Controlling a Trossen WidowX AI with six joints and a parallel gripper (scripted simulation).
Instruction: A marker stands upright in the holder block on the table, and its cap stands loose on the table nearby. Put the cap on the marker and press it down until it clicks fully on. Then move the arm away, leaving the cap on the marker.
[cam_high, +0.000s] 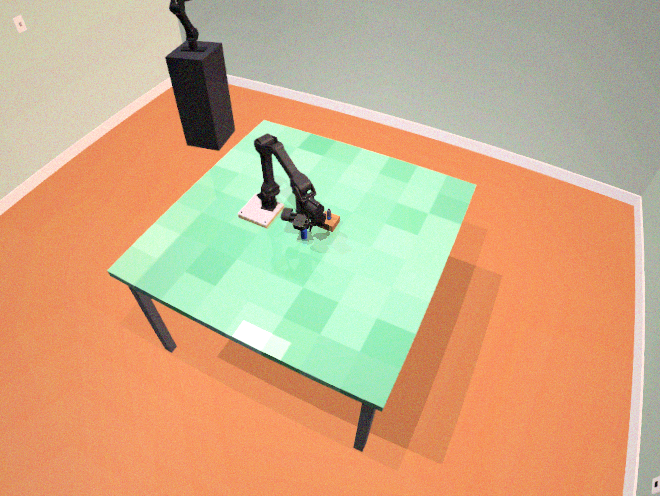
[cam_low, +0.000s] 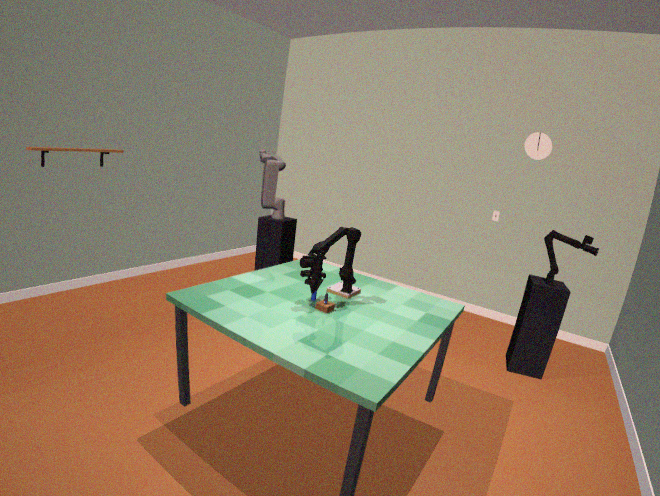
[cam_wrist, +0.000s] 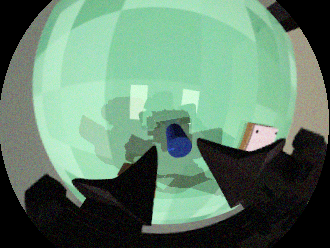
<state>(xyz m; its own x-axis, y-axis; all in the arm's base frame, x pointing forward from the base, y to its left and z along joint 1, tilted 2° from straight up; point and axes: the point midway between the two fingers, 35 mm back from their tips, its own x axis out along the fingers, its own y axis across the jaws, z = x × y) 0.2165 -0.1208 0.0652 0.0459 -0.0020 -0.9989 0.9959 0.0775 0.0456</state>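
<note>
Now: the blue cap 2 cm below my gripper tip. From my gripper tip the other things lie so: dark marker 11 cm to the left, 8 cm ahead, 3 cm above.
</note>
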